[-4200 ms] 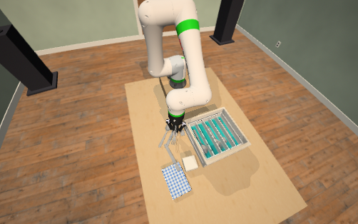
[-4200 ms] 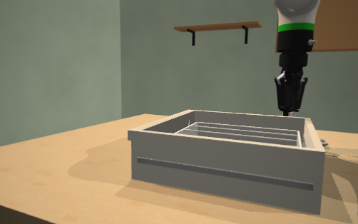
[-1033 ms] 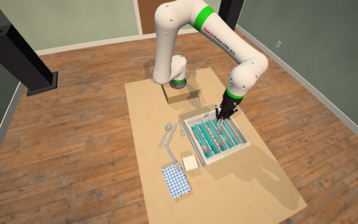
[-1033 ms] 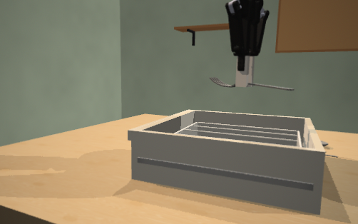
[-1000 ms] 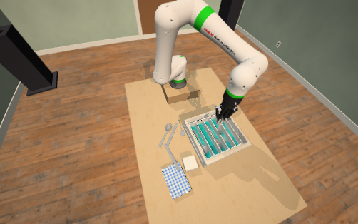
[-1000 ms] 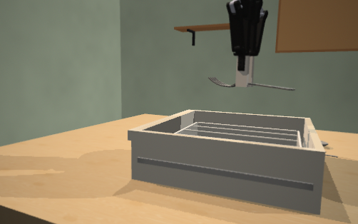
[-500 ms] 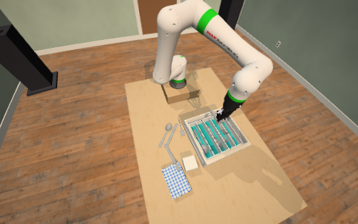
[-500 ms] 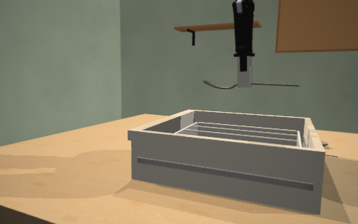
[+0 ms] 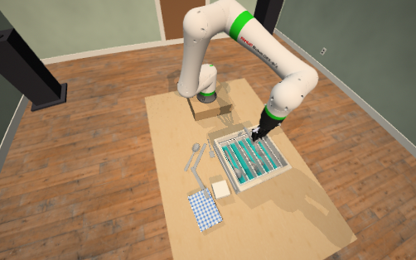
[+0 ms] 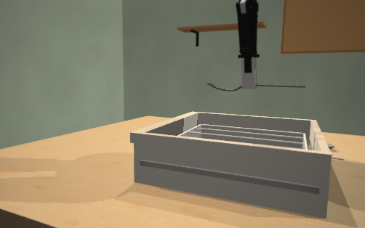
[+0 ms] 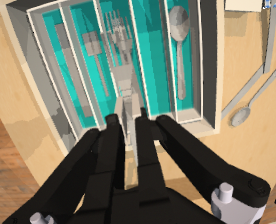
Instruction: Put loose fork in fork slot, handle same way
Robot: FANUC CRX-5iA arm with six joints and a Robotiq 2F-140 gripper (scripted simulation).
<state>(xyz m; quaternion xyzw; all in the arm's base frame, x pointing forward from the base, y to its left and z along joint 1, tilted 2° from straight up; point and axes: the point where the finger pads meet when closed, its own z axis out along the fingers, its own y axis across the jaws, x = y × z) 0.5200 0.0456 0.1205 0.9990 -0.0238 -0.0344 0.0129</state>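
My hand is 16 cm above the grey tray and 2 cm short of it. Also, from my hand: white block: 25 cm to the right, 19 cm below, 12 cm ahead.
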